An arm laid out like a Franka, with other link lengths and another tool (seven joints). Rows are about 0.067 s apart.
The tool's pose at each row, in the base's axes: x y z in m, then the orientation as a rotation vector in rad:
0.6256 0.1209 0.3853 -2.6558 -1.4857 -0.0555
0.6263 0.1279 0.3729 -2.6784 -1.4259 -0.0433
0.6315 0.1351 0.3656 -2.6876 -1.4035 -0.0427
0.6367 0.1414 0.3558 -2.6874 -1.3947 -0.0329
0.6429 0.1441 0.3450 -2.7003 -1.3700 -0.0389
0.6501 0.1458 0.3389 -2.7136 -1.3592 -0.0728
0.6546 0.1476 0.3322 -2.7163 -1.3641 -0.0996
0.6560 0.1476 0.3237 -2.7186 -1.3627 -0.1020
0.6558 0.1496 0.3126 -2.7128 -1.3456 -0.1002
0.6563 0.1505 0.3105 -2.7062 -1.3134 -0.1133
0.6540 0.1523 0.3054 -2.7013 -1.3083 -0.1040
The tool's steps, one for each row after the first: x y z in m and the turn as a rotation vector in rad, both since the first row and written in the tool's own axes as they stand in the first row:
0.0053 -0.0022 0.0130 0.0101 -0.0011 0.0421
0.0136 -0.0010 0.0210 0.0117 0.0003 0.0580
0.0209 0.0008 0.0313 0.0184 -0.0030 0.0635
0.0255 0.0054 0.0422 0.0155 0.0009 0.0816
0.0303 0.0111 0.0483 -0.0024 0.0170 0.0907
0.0336 0.0144 0.0551 -0.0155 0.0296 0.0876
0.0337 0.0162 0.0635 -0.0176 0.0302 0.0890
0.0344 0.0157 0.0748 -0.0063 0.0360 0.0976
0.0352 0.0158 0.0770 0.0058 0.0542 0.1146
0.0352 0.0133 0.0822 0.0148 0.0524 0.1167

